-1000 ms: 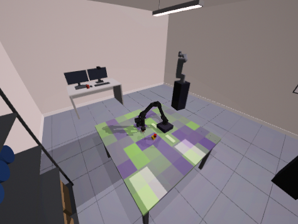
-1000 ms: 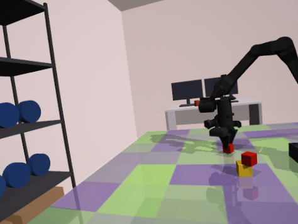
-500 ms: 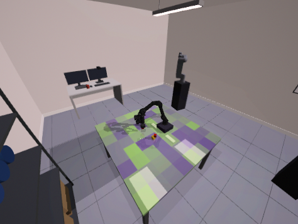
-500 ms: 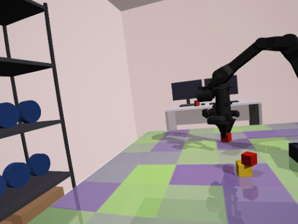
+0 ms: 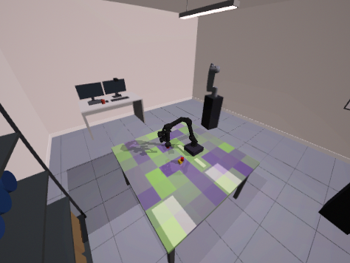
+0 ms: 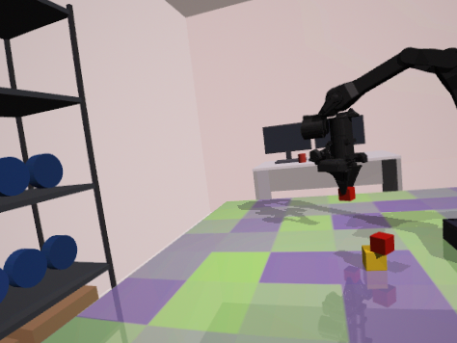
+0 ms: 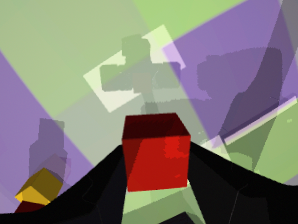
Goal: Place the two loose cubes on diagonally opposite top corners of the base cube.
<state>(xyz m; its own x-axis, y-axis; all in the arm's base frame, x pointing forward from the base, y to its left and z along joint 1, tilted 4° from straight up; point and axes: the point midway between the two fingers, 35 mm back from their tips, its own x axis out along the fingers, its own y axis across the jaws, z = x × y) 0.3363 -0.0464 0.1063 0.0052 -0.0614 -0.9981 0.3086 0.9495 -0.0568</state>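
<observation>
Now: the red cube 9 cm behind my gripper tip, 20 cm to the left of it and 6 cm below it. Also, from my gripper tip: yellow cube (7 cm behind, 19 cm to the left, 10 cm below).
</observation>
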